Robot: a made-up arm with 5 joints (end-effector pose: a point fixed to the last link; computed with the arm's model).
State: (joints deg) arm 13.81 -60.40 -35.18 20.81 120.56
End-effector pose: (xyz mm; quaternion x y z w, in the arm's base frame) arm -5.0 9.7 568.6 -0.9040 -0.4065 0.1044 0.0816
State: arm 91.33 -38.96 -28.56 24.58 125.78
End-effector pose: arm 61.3 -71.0 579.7 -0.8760 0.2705 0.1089 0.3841
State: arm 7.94 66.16 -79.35 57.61 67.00
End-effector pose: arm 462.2 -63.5 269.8 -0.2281 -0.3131 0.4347 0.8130
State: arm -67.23 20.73 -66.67 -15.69 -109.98
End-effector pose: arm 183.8 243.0 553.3 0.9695 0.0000 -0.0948 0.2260
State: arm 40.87 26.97 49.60 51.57 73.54
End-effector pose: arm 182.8 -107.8 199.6 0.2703 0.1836 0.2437 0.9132
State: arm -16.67 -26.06 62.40 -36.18 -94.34
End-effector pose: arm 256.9 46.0 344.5 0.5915 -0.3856 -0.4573 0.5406
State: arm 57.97 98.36 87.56 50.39 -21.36
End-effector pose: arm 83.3 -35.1 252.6 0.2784 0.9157 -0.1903 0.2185
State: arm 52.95 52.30 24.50 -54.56 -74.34
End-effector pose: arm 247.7 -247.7 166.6 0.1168 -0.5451 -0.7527 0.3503
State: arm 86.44 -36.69 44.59 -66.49 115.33
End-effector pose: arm 72.3 -150.2 455.0 -0.9495 0.1587 0.0611 0.2637
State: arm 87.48 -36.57 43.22 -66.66 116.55
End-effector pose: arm 69.6 -149.3 458.9 -0.9494 0.1780 0.0588 0.2520
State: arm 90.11 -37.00 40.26 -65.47 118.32
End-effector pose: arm 62.7 -146.0 467.6 -0.9465 0.2154 0.0528 0.2343
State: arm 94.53 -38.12 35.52 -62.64 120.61
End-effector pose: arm 52.0 -138.1 481.5 -0.9381 0.2721 0.0433 0.2100
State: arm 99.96 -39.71 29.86 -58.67 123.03
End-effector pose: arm 40.8 -125.4 497.8 -0.9226 0.3376 0.0328 0.1834
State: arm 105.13 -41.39 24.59 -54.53 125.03
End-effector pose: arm 32.8 -110.5 512.3 -0.9036 0.3964 0.0241 0.1604
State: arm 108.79 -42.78 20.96 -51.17 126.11
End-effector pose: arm 29.0 -98.5 521.9 -0.8885 0.4344 0.0187 0.1467
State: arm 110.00 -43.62 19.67 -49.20 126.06
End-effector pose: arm 28.4 -93.3 525.2 -0.8842 0.4435 0.0169 0.1455
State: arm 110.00 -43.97 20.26 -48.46 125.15
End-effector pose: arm 28.3 -93.8 523.9 -0.8866 0.4359 0.0167 0.1541
